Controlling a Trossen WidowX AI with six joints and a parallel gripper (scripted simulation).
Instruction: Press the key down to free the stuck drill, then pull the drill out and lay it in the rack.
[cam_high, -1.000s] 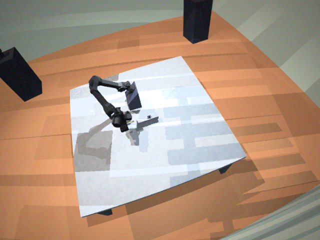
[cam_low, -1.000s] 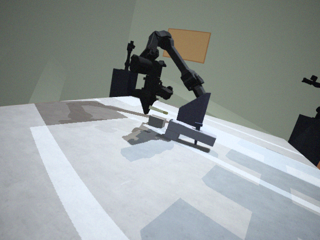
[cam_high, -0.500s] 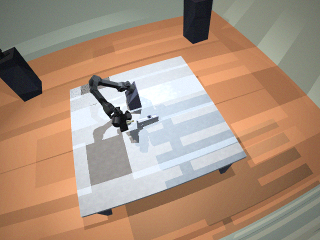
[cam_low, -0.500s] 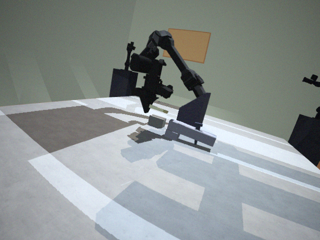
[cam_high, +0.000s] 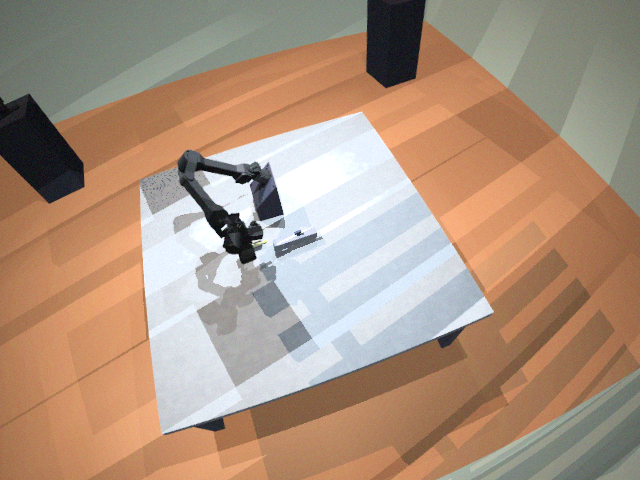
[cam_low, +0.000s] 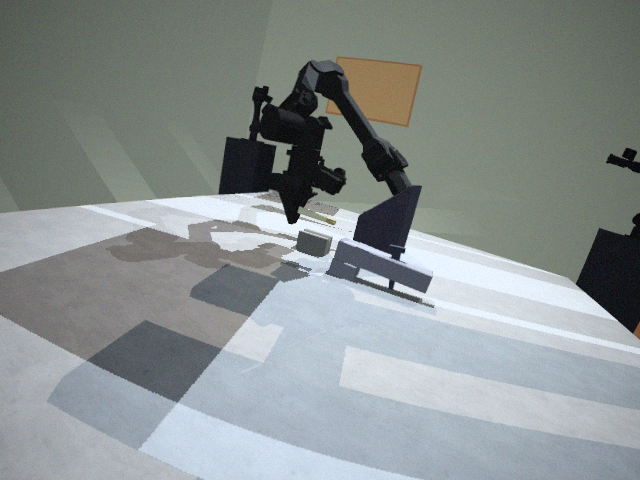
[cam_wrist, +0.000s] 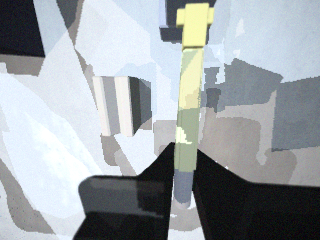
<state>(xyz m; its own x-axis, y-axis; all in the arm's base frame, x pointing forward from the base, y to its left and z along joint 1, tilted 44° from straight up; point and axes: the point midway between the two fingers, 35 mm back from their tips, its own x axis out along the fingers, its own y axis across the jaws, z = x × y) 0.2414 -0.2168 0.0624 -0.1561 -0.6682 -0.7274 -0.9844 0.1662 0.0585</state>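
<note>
My gripper tip is now 7 cm past the rack, 4 cm to the right of it and 5 cm above it. Also, from my gripper tip: dark key 2 cm ahead, 22 cm to the left, 1 cm below; drill 4 cm to the left, 3 cm above.
</note>
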